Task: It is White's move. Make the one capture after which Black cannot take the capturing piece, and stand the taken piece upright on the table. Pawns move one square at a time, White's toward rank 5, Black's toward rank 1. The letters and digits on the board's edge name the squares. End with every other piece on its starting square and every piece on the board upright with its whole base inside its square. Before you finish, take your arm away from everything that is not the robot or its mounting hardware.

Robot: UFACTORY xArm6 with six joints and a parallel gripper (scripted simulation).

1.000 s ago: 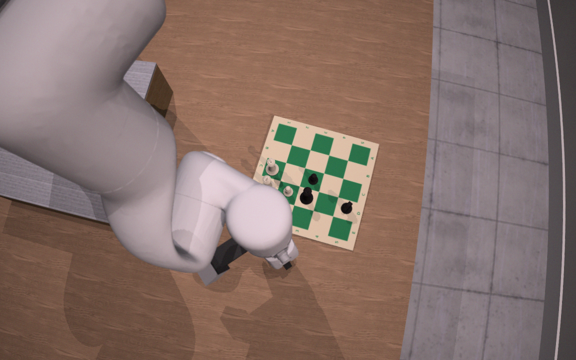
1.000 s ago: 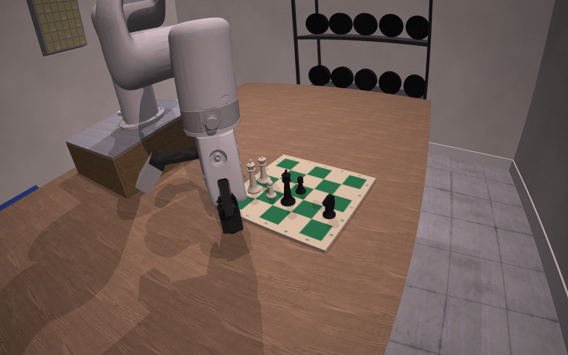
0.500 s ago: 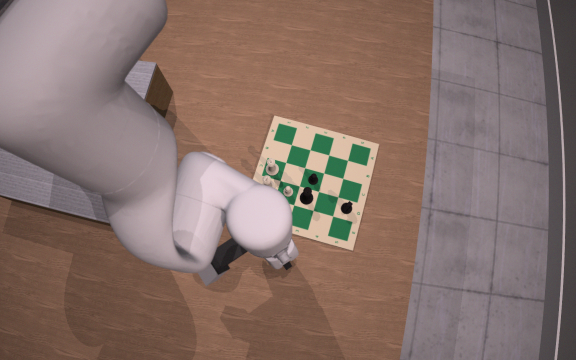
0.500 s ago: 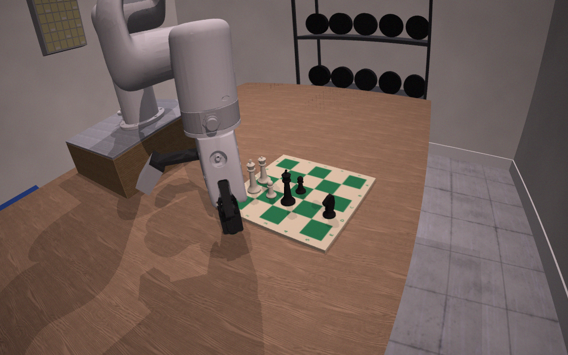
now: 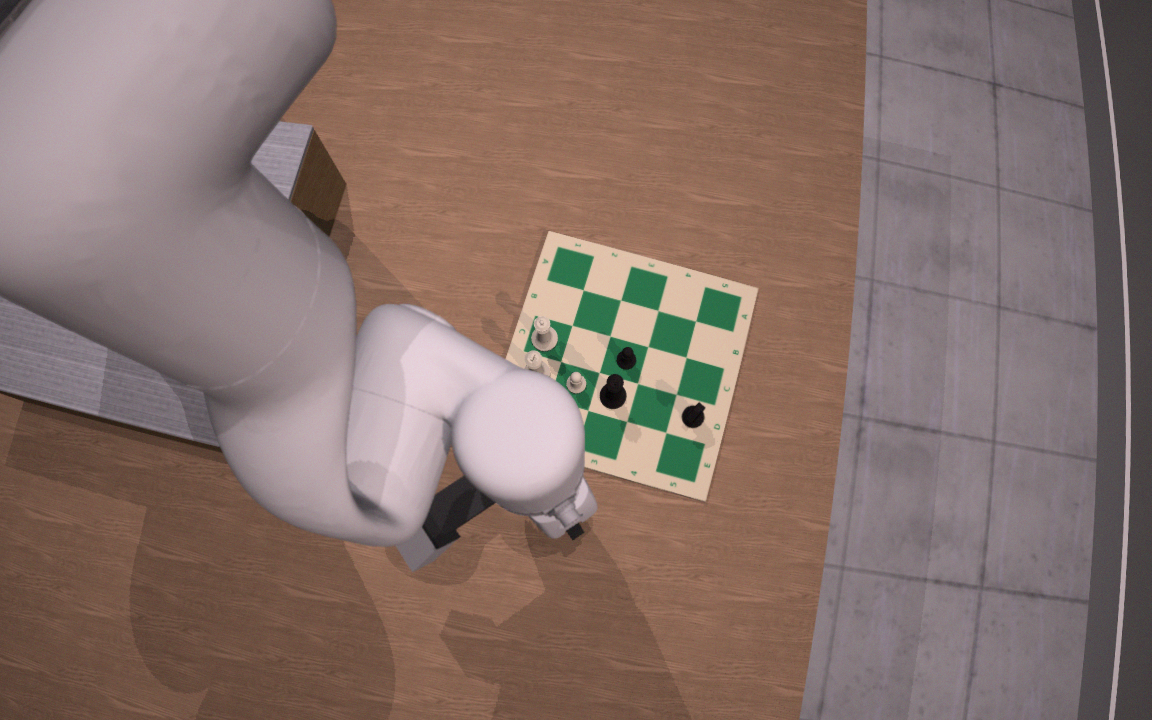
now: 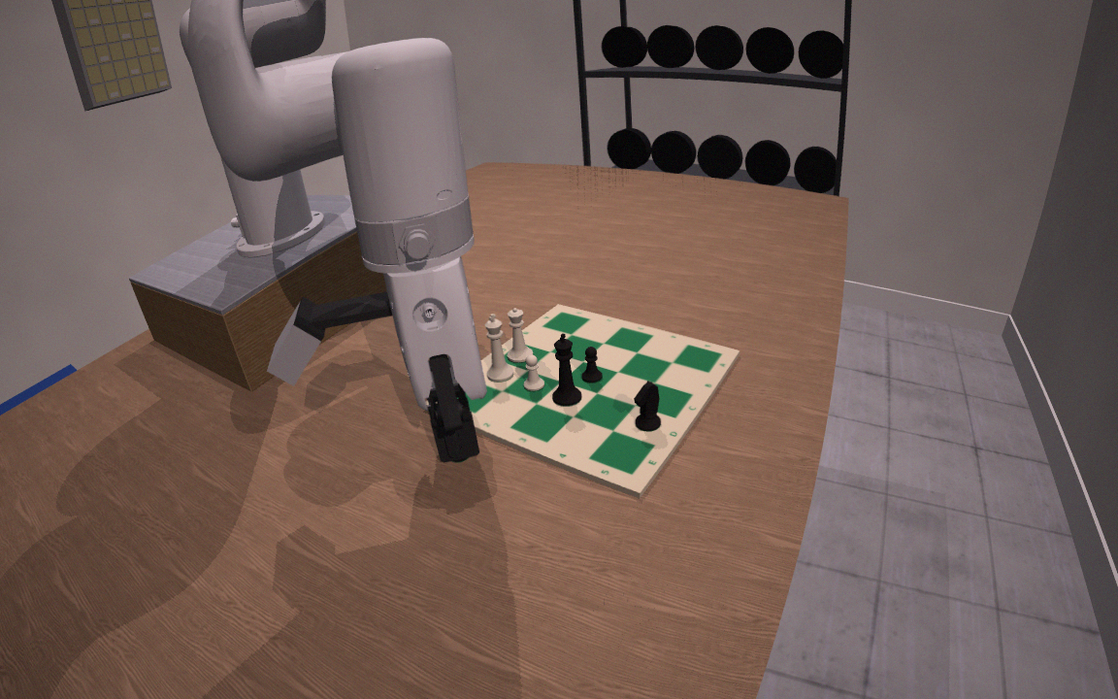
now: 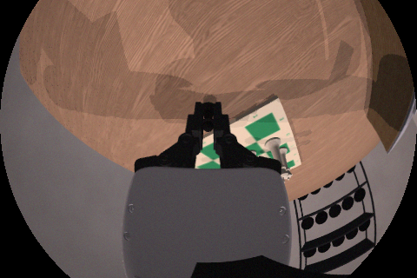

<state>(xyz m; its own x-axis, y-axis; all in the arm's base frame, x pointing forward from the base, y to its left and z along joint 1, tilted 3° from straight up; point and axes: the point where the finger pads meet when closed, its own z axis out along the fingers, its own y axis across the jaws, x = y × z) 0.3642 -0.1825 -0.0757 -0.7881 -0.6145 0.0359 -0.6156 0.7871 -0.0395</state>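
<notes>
The white king is 11 cm to the left of my hand, 1 cm behind it and 1 cm above it. The rest, counted from my hand: white pawn (10 cm to the left, 2 cm ahead, 1 cm below); then cream chessboard (13 cm to the left, 7 cm ahead, 2 cm below); then tall black piece (9 cm to the left, 6 cm ahead, 1 cm above).
</notes>
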